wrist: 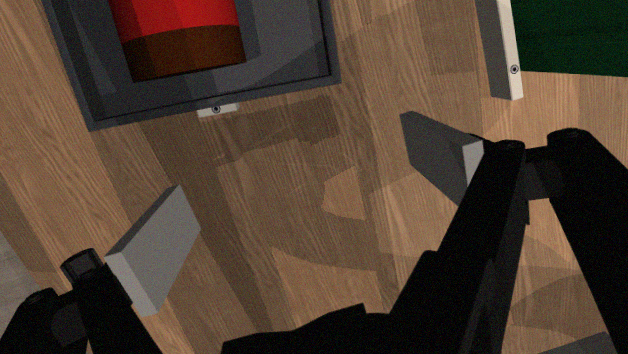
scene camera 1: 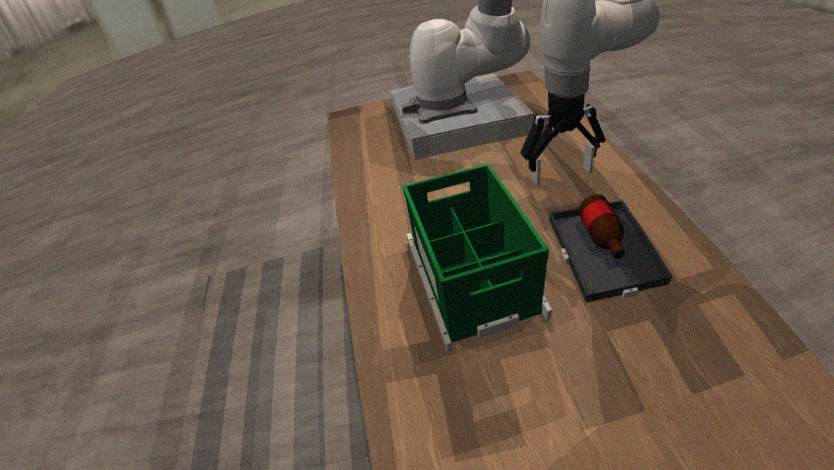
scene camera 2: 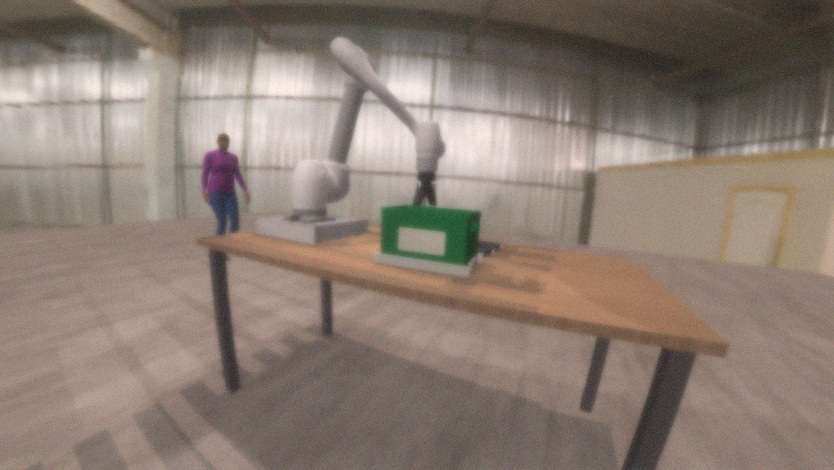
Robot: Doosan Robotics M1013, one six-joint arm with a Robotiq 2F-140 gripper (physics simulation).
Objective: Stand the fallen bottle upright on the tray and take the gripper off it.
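Places are measured from the arm's base along level axes (x left, y ahead, z down), in centimetres.
Where they show: gripper, fingertip midpoint: (wrist: 295,173) (scene camera 1: 562,175); arm's base at its link origin: (scene camera 1: 442,106) (scene camera 2: 309,220).
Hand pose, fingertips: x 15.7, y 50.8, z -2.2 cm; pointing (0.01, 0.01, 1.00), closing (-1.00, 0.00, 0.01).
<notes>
Things, the pixels of their top centre, and the offset from my fingertips. Level surfaces: height alone.
- brown bottle at its top centre: (scene camera 1: 608,216) dx +3.8, dy +14.9, dz +1.5 cm
- dark grey tray at its top centre: (scene camera 1: 607,242) dx +3.4, dy +17.1, dz +6.8 cm
- green crate at its top centre: (scene camera 1: 468,214) (scene camera 2: 433,209) dx -26.8, dy +14.4, dz -8.1 cm
- wooden table at its surface level: dz +9.4 cm
A brown bottle (scene camera 1: 601,221) (wrist: 182,42) with a red label lies on its side on the dark grey tray (scene camera 1: 633,282) (wrist: 290,82). In scene camera 1 its neck points toward the front of the tray and its base lies near the back rim. In the wrist view its base end and part of the label show at the upper left. My gripper (scene camera 1: 563,166) (wrist: 295,173) is open and empty. It hangs above the table, behind the tray on the side of the bottle's base. In scene camera 2 the green crate hides the fingertips and the bottle.
A green crate (scene camera 1: 496,300) (scene camera 2: 469,242) with dividers stands beside the tray, with pale brackets along its foot. The robot's grey base block (scene camera 1: 472,135) (scene camera 2: 315,231) sits at the back of the wooden table (scene camera 1: 560,373) (scene camera 2: 589,291). A person (scene camera 2: 221,175) stands on the floor beyond the table.
</notes>
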